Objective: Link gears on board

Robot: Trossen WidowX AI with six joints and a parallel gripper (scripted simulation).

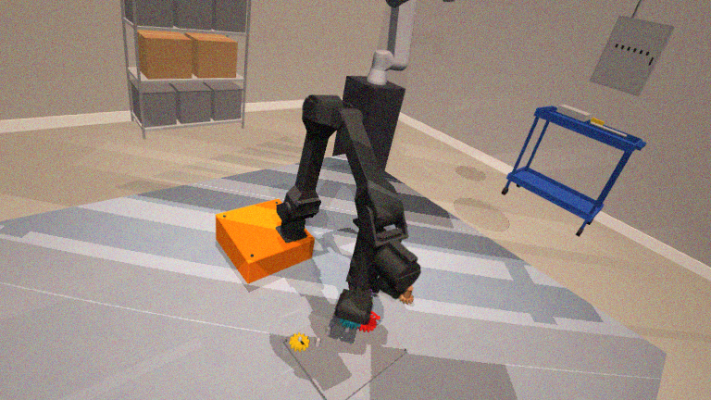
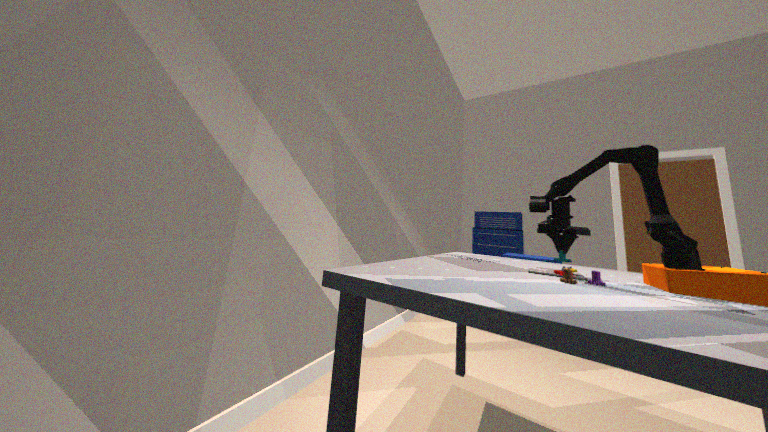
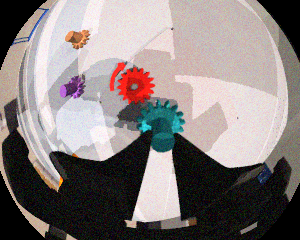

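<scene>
Right now my gripper tip is 6 cm above the red gear and 5 cm to the right of it. From my gripper tip the other things lie so: teal gear: 1 cm below; then red arrow: 8 cm to the left, 7 cm below, 1 cm behind; then yellow gear: 11 cm to the right, 6 cm below, 3 cm behind.
</scene>
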